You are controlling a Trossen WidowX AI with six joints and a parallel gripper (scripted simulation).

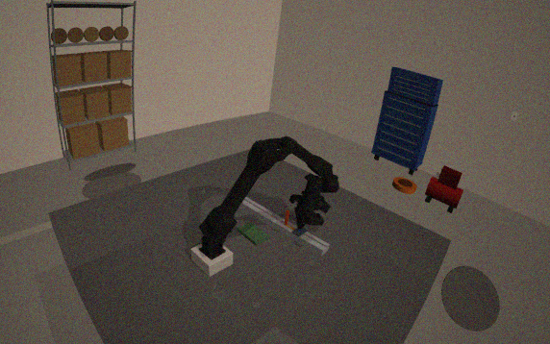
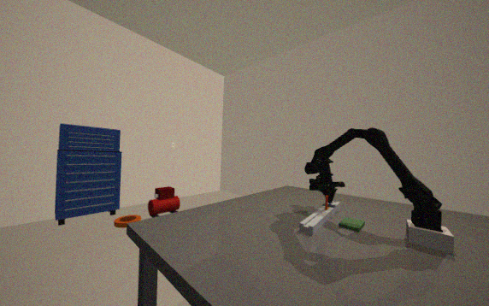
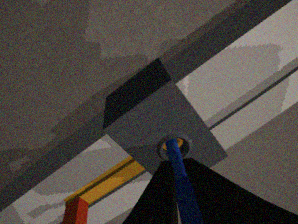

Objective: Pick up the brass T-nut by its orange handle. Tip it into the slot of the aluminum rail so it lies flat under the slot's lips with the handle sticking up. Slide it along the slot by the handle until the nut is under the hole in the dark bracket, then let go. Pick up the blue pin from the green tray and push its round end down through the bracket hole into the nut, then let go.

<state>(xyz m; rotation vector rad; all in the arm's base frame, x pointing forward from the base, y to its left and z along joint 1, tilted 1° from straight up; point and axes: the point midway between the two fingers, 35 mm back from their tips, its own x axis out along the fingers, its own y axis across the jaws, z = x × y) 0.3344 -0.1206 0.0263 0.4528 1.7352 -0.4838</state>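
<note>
The blue pin lies right at my gripper tip. The rest, counted from my gripper tip: green tray (120 mm behind, 110 mm to the left, 40 mm below).
</note>
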